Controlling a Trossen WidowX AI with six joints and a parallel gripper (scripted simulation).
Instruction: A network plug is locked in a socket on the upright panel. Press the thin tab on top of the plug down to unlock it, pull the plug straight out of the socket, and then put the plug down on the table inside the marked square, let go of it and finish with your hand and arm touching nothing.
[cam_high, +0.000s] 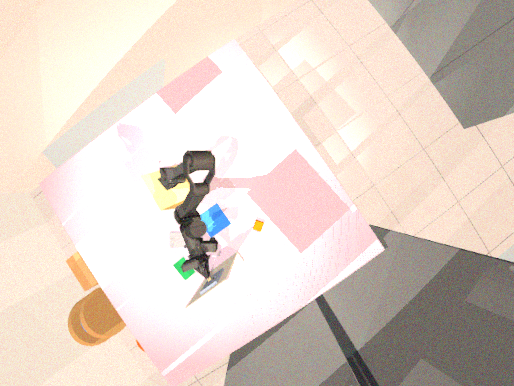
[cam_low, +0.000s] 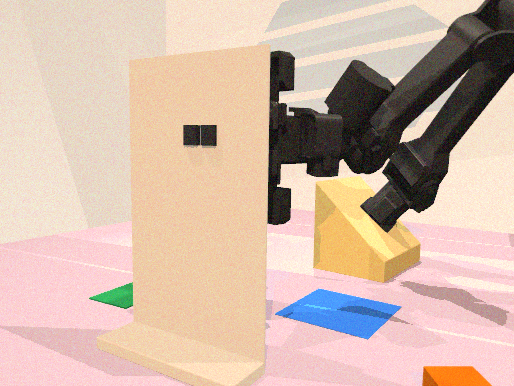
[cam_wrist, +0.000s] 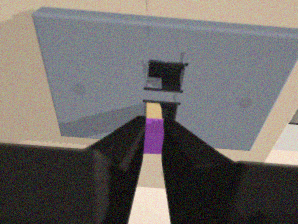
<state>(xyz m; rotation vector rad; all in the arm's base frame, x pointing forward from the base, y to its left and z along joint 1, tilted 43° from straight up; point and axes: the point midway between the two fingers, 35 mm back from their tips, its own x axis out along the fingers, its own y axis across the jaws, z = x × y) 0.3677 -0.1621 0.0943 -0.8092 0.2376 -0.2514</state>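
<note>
Now: the blue square 16 cm behind my gripper tip, 9 cm to the left of it and 21 cm below it. Round my gripper tip: beige panel 3 cm ahead, 8 cm below; then purple plug right at my gripper tip; then small orange block 1 cm behind, 24 cm to the left, 20 cm below.
</note>
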